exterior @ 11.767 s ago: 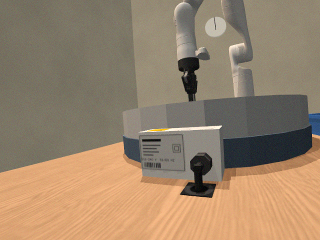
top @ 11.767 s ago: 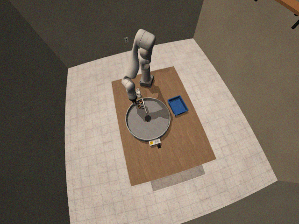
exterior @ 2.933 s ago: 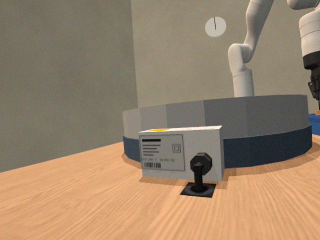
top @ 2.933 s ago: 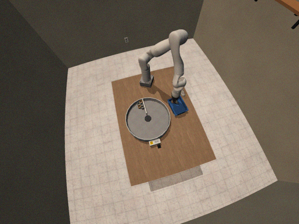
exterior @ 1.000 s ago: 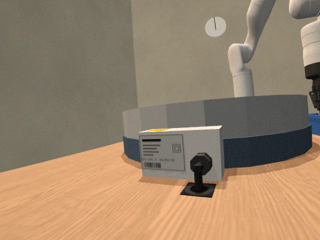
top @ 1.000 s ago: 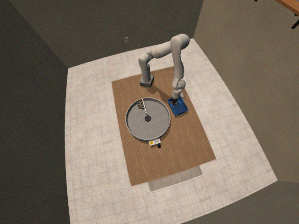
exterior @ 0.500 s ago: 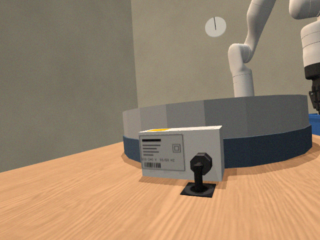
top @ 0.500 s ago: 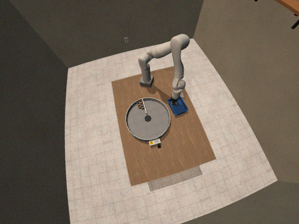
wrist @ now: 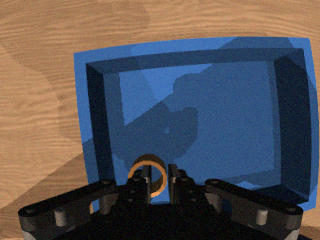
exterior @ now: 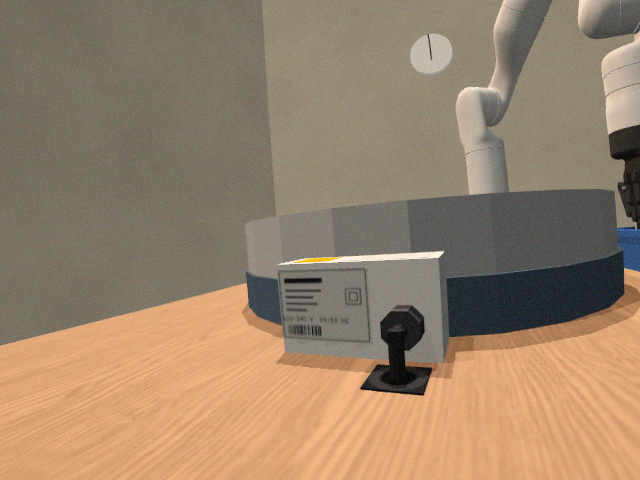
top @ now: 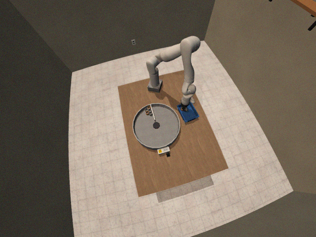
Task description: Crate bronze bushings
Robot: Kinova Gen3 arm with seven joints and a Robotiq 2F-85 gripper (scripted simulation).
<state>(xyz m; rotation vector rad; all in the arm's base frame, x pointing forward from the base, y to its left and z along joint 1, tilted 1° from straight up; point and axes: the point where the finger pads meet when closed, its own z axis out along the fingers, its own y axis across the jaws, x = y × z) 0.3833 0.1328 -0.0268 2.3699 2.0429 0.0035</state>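
Right now the blue crate is 4 cm ahead of my hand, 3 cm to the left of it and 1 cm below it. The rest, counted from my hand: turning table: 31 cm to the right, 7 cm ahead, 1 cm above.
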